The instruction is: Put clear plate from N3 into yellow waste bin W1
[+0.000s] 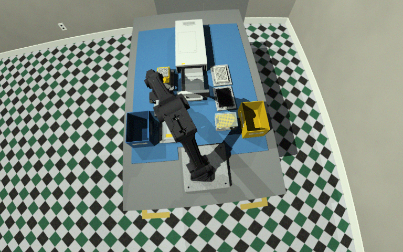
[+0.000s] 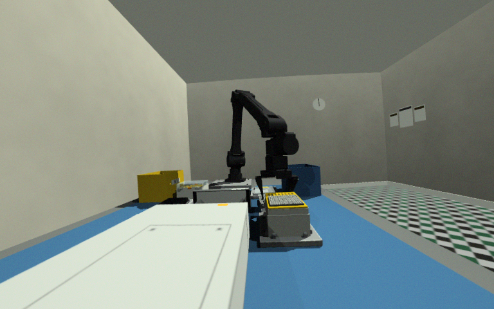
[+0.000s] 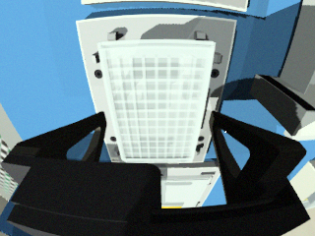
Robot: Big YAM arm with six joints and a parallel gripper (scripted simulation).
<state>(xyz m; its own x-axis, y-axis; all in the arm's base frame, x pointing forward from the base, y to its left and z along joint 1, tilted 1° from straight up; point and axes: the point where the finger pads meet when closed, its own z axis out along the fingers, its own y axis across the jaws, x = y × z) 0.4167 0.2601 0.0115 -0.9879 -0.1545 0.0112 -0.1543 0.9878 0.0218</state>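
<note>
Now: hand 1 cm above the clear plate. Also, from my hand: yellow tip box: 16 cm ahead, 2 cm above, 1 cm to the left; then lidded plate: 17 cm behind, 6 cm to the right, 1 cm below; then grey nest: 3 cm below.
</note>
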